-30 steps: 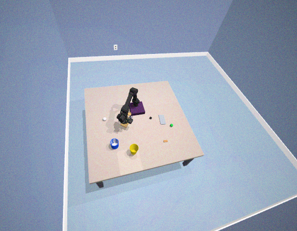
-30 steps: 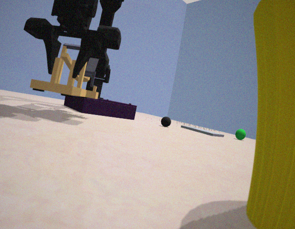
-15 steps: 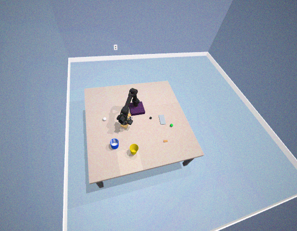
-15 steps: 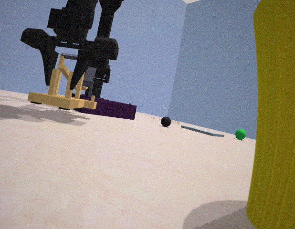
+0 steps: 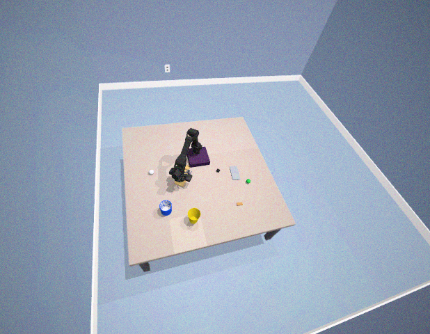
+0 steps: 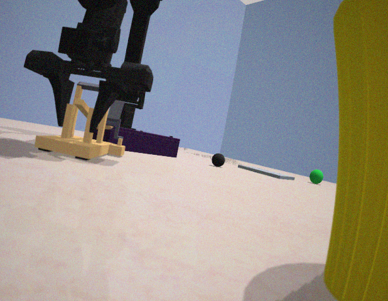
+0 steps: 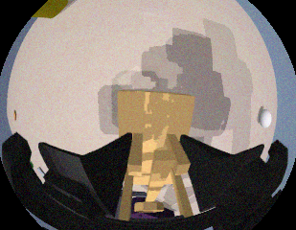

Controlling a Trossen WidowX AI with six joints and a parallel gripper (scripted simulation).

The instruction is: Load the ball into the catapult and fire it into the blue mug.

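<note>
Now: gripper tip 6 cm past the small black ball, 35 cm to the right of it and 2 cm above it. The rest, counted from my gripper tip: white ball (13 cm behind, 23 cm to the right, 1 cm below); wooden catapult (5 cm behind, 5 cm to the left, 2 cm above); blue mug (25 cm ahead, 15 cm to the right).
</note>
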